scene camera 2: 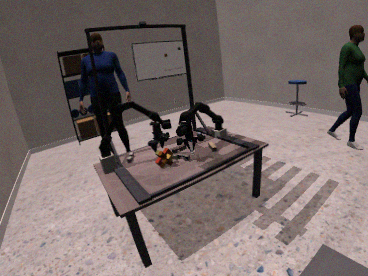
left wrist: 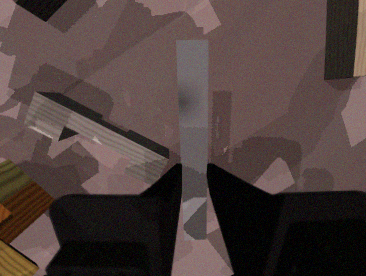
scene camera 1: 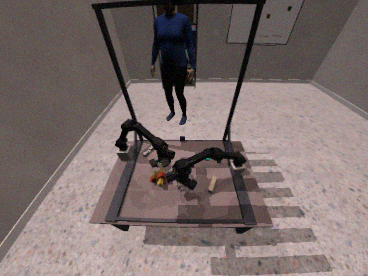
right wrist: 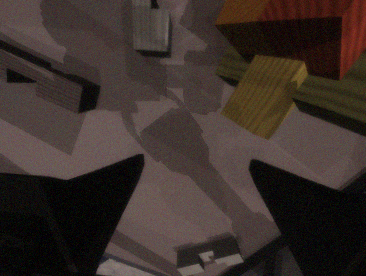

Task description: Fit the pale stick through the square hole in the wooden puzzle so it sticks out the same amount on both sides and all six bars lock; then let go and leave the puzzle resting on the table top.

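Frame: origin at the left arm's base, x ahead, y left, z up, level; metres.
Seen in the pictures: left gripper, fingertip midpoint: [scene camera 2: 191, 150] [left wrist: 194, 169] [scene camera 1: 184, 184]; right gripper, fingertip midpoint: [scene camera 2: 159, 150] [right wrist: 196, 161]; left arm's base, origin of the base link: [scene camera 2: 218, 129] [scene camera 1: 237, 163]; right arm's base, origin of the base link: [scene camera 2: 106, 155] [scene camera 1: 123, 148].
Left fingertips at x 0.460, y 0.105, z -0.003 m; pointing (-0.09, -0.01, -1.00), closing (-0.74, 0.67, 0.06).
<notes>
Offsets run from my left fingertips to a thing's top centre. "*": to the spot under its first point.
The wooden puzzle [scene camera 1: 158, 176] [scene camera 2: 164, 157], a knot of red, orange, yellow and green bars, rests on the table; it also shows at the top right of the right wrist view [right wrist: 264, 93]. The pale stick {dx -0.217, dy +0.008, dz -0.034 m} [scene camera 1: 212, 183] [scene camera 2: 212, 145] lies flat on the table to the right, clear of both grippers. My left gripper [left wrist: 194, 169] [scene camera 2: 191, 148] is shut on a thin grey strip {dx -0.006, dy -0.007, dz +0.005 m} [left wrist: 193, 109] and holds it just right of the puzzle. My right gripper [right wrist: 196, 161] [scene camera 1: 165, 162] [scene camera 2: 156, 143] is open and empty, hovering behind the puzzle.
A grey striped wooden bar {dx +0.052, dy -0.063, dz -0.034 m} [left wrist: 113, 137] lies near the left gripper. Two grey blocks {* dx +0.067, dy -0.106, dz -0.034 m} [right wrist: 150, 27] {dx -0.046, dy -0.194, dz -0.034 m} [right wrist: 61, 90] and a small dark-and-white piece {dx +0.287, dy -0.412, dz -0.034 m} [scene camera 1: 148, 150] [scene camera 2: 130, 157] lie on the table. A person in blue [scene camera 1: 173, 55] stands behind the black frame [scene camera 1: 237, 82].
</notes>
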